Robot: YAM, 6 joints.
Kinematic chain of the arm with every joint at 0, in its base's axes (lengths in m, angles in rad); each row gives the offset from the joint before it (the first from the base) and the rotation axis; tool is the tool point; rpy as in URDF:
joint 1: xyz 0 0 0.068 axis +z
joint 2: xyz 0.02 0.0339 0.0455 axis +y
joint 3: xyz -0.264 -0.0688 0 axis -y
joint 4: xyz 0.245 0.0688 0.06 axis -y
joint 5: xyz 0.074 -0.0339 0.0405 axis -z
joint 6: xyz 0.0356 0 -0.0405 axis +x
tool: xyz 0 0 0 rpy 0 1.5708 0
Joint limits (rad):
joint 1: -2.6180..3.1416
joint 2: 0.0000..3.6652
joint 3: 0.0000..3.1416
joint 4: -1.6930..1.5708
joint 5: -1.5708..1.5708
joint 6: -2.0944..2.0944
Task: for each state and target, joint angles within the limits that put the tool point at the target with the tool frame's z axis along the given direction. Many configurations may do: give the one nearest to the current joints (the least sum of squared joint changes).
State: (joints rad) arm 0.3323 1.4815 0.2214 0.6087 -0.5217 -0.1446
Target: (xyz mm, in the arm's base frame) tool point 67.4 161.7 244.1 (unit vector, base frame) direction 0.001 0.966 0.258
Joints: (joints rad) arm 1.0841 0.8103 0.2000 0.9036 -0.4679 -0.1446
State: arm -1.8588 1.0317 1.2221 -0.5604 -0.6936 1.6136
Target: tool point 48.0 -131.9 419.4 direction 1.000 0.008 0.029
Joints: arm -1.4771 0.7681 0.9256 0.1693 -1.4804 1.6136
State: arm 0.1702 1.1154 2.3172 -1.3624 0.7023 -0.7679
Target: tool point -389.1 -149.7 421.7 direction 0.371 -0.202 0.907
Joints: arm 0.3405 0.2838 2.6376 -1.0847 0.3195 -0.7679
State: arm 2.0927 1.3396 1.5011 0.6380 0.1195 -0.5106
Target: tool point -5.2 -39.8 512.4 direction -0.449 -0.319 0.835
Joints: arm 1.9330 0.5202 0.9929 1.2633 -0.5618 -0.5106
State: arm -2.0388 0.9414 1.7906 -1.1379 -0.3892 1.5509
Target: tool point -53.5 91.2 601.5 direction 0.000 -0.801 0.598
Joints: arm -1.1506 0.6881 2.0366 -0.6630 0.3330 1.5509
